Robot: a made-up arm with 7 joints. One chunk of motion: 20 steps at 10 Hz.
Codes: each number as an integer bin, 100 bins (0 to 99) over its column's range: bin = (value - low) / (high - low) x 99, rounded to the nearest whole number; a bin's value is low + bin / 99 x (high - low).
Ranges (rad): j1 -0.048..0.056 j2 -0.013..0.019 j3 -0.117..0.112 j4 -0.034..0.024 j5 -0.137..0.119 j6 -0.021..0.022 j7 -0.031..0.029
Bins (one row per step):
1: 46 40 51 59 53 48 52
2: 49 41 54 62 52 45 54
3: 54 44 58 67 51 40 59
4: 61 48 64 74 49 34 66
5: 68 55 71 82 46 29 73
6: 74 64 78 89 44 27 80
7: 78 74 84 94 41 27 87
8: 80 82 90 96 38 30 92
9: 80 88 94 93 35 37 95
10: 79 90 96 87 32 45 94
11: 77 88 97 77 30 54 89
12: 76 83 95 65 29 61 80
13: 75 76 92 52 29 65 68
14: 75 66 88 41 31 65 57
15: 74 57 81 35 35 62 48
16: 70 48 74 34 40 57 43
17: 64 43 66 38 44 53 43
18: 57 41 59 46 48 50 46
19: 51 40 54 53 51 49 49
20: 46 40 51 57 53 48 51
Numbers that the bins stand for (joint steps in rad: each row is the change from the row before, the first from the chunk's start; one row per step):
1: 0.00032 -0.00007 0.00097 0.00057 0.00005 -0.00015 0.00052
2: 0.00347 0.00025 0.00791 0.00232 -0.00254 -0.00145 0.00173
3: 0.00873 0.00122 0.01716 0.00525 -0.00512 -0.00363 0.00476
4: 0.01608 0.00252 0.03104 0.00935 -0.01029 -0.00623 0.00900
5: 0.02343 0.00478 0.04723 0.01404 -0.01805 -0.00840 0.01324
6: 0.02974 0.00769 0.06342 0.01814 -0.02322 -0.00927 0.01748
7: 0.03394 0.01092 0.07730 0.02107 -0.03098 -0.00927 0.02173
8: 0.03604 0.01351 0.09118 0.02224 -0.03874 -0.00797 0.02476
9: 0.03604 0.01544 0.10043 0.02048 -0.04649 -0.00493 0.02658
10: 0.03499 0.01609 0.10506 0.01697 -0.05425 -0.00145 0.02597
11: 0.03289 0.01544 0.10737 0.01111 -0.05942 0.00245 0.02294
12: 0.03184 0.01383 0.10275 0.00408 -0.06201 0.00549 0.01748
13: 0.03079 0.01157 0.09581 -0.00354 -0.06201 0.00723 0.01021
14: 0.03079 0.00833 0.08656 -0.00998 -0.05684 0.00723 0.00355
15: 0.02974 0.00542 0.07036 -0.01349 -0.04649 0.00593 -0.00191
16: 0.02554 0.00252 0.05417 -0.01408 -0.03357 0.00376 -0.00494
17: 0.01923 0.00090 0.03567 -0.01174 -0.02322 0.00202 -0.00494
18: 0.01188 0.00025 0.01947 -0.00705 -0.01288 0.00072 -0.00312
19: 0.00558 -0.00007 0.00791 -0.00295 -0.00512 0.00028 -0.00130
20: 0.00032 -0.00007 0.00097 -0.00061 0.00005 -0.00015 -0.00009

